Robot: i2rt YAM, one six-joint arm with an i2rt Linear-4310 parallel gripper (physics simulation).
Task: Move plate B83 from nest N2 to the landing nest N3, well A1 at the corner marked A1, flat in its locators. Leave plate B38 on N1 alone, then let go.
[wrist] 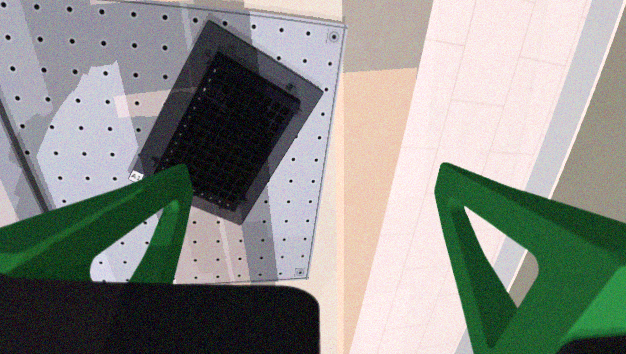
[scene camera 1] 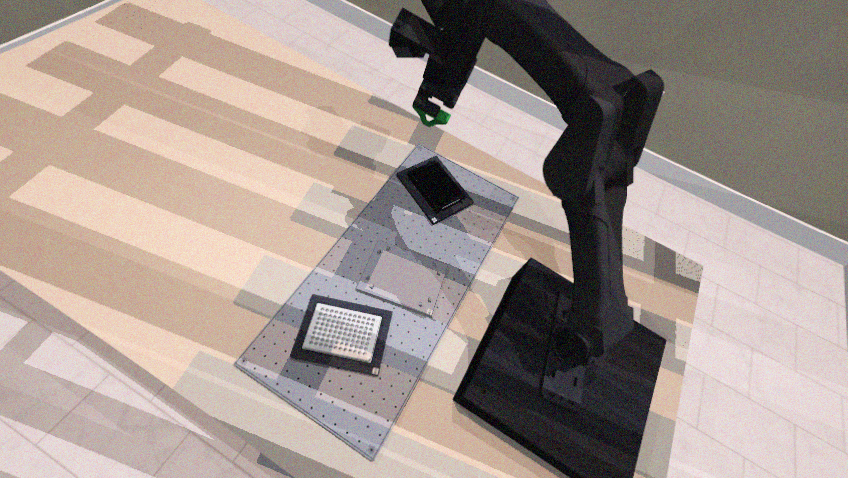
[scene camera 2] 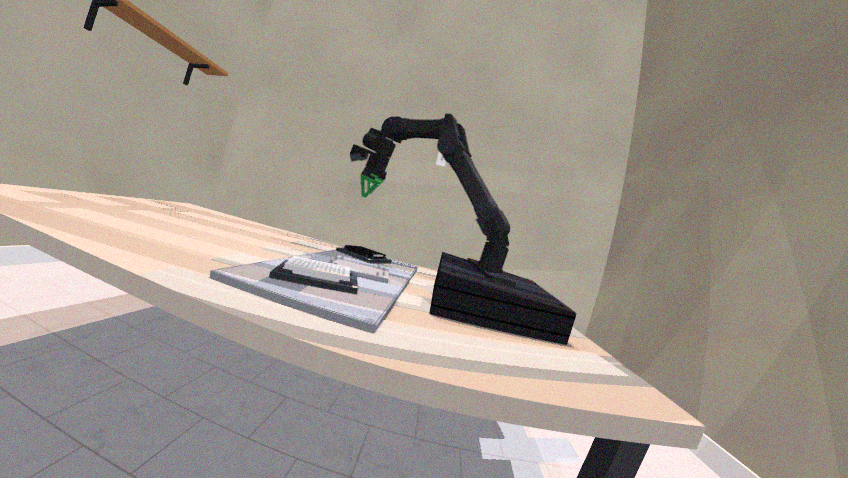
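Note:
My gripper (scene camera 1: 438, 121) (scene camera 2: 366, 192) (wrist: 313, 177) is open and empty, high above the breadboard's far end; in the wrist view the black plate lies left of the gap between the fingers. The black plate (scene camera 1: 436, 185) (scene camera 2: 366, 252) (wrist: 235, 130) sits in a dark nest (scene camera 1: 460, 204) (wrist: 187, 85), turned on the breadboard, the left fingertip overlapping its lower edge. A white 96-well plate (scene camera 1: 343, 332) (scene camera 2: 311, 267) sits in another dark nest (scene camera 1: 380, 344) (scene camera 2: 314, 283). The light grey nest (scene camera 1: 403, 282) between them holds no plate. Plate and nest numbers are not readable.
The perforated breadboard (scene camera 1: 350, 409) (scene camera 2: 296, 307) (wrist: 295, 185) lies on the wooden table (scene camera 1: 195, 195) (scene camera 2: 148, 228). The black arm base (scene camera 1: 504, 385) (scene camera 2: 498, 311) stands beside it. A small A1 label (wrist: 135, 176) marks the black plate's nest corner. A wall shelf (scene camera 2: 160, 35) hangs high behind.

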